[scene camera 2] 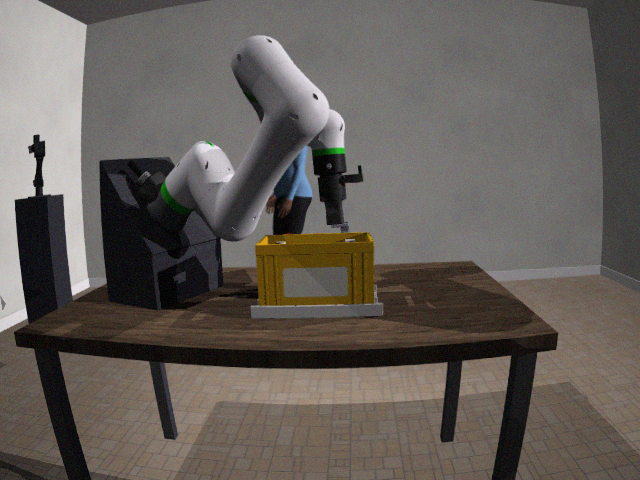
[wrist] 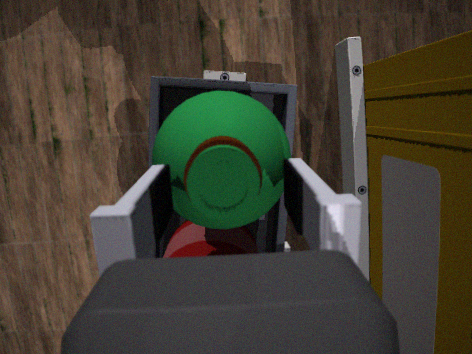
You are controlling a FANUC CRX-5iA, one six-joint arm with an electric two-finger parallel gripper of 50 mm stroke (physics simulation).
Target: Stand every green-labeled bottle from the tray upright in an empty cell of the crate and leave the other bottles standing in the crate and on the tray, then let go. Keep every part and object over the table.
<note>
In view: the gripper [scene camera 2: 346, 245] and a green-labeled bottle [wrist: 225, 149].
The gripper is seen too in the wrist view [wrist: 227, 185].
</note>
